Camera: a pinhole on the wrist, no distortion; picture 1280 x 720 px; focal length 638.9 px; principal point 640.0 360.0 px. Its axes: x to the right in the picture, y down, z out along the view. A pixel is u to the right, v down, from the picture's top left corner.
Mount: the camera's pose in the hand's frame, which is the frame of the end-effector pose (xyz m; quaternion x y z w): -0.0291 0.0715 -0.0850 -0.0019 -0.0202 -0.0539 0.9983
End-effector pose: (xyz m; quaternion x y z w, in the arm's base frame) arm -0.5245 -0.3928 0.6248 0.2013 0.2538 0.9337 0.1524
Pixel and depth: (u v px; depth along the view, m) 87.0 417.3 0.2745
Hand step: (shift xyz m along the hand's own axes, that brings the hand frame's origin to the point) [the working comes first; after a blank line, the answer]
In the camera's frame: -0.2376 0.0246 0.2745

-0.2735 0.1232 0.1796
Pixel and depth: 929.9 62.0 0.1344
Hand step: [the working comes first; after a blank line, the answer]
In the camera's frame: 0.0610 -0.0627 0.1344

0.0193 0.0034 0.0519
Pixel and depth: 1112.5 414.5 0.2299
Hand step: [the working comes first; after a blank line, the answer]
In the camera's frame: 0.1700 0.0196 0.2299

0.1327 0.0741 0.1516
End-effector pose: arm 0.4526 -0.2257 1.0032 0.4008 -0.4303 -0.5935 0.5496
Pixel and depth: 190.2 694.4 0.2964
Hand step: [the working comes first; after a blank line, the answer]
In the camera's frame: -0.2087 0.1551 0.2964

-0.2316 0.2499 0.2024
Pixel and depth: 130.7 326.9 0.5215
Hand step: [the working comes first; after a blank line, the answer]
In the camera's frame: -0.4157 -0.0270 0.5215

-0.4659 0.0925 0.4193
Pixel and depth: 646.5 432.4 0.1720
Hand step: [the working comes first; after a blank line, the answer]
In the camera's frame: 0.0017 0.0195 0.1720

-0.0322 0.0917 0.0869
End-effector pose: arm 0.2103 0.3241 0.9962 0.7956 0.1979 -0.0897 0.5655
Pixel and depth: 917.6 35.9 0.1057
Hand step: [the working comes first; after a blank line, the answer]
In the camera's frame: 0.0459 -0.0536 0.1057

0.0065 0.0139 0.0226
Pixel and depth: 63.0 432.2 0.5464
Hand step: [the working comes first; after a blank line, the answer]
In the camera's frame: -0.4935 0.0617 0.5464

-0.5346 0.1892 0.4408
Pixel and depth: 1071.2 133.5 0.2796
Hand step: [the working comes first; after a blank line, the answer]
In the camera's frame: 0.1887 -0.0991 0.2796

0.1365 -0.0457 0.2022
